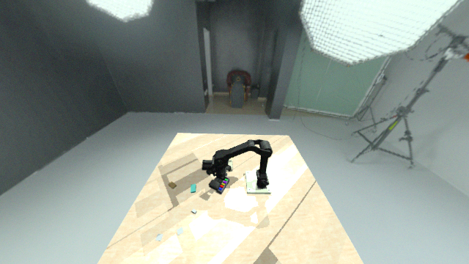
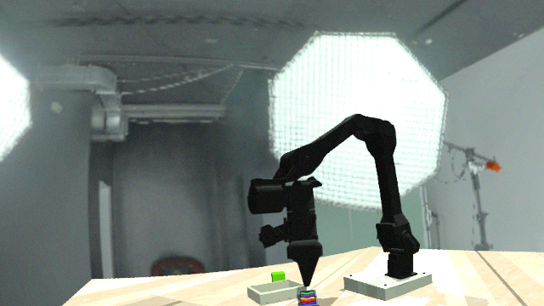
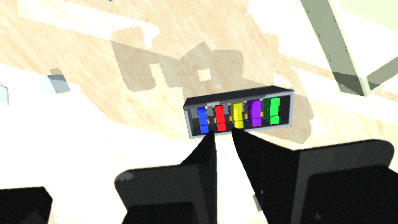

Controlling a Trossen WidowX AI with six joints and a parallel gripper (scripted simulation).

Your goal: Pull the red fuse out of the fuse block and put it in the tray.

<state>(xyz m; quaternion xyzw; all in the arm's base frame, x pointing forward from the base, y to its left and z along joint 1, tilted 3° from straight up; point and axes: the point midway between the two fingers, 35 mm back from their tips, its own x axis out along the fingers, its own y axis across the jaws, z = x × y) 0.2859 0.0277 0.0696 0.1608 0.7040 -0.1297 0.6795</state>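
My gripper tip is 200 mm to the left of the pale tray and 70 mm above it.
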